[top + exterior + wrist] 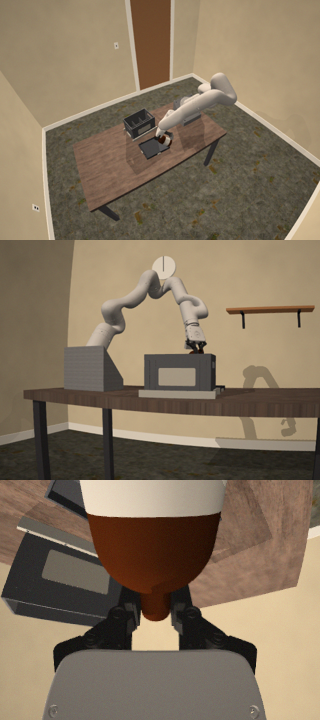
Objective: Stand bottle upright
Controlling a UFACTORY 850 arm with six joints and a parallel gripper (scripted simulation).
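The brown bottle lies 4 cm to the left of my hand, 3 cm below it and 3 cm behind it. From my hand the other things lie so: grey crate (33 cm to the right, 12 cm below, 2 cm behind); dark tray (19 cm below, 5 cm to the right, 1 cm ahead).
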